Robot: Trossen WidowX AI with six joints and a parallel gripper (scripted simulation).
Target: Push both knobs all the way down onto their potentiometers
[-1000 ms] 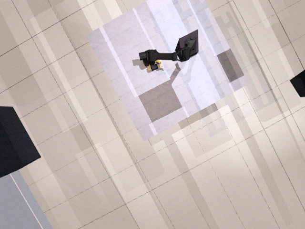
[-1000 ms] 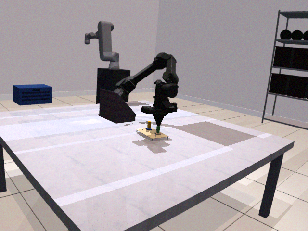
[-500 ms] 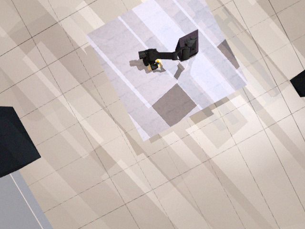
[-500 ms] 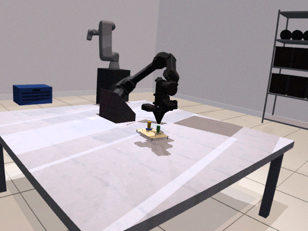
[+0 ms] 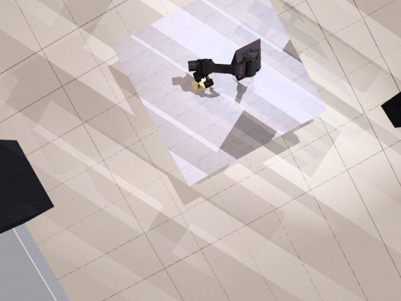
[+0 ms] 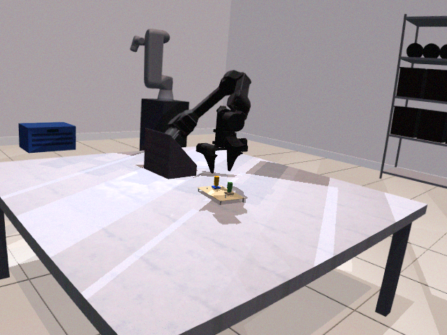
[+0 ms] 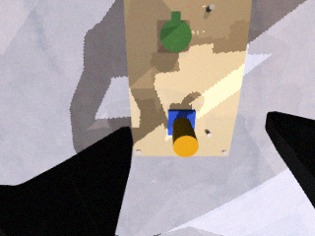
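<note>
Right now my gripper tip is 3 cm past the orange-brown knob, 1 cm to the right of it and 4 cm above it. The rest, counted from my gripper tip: green knob: 5 cm ahead, 4 cm below.
</note>
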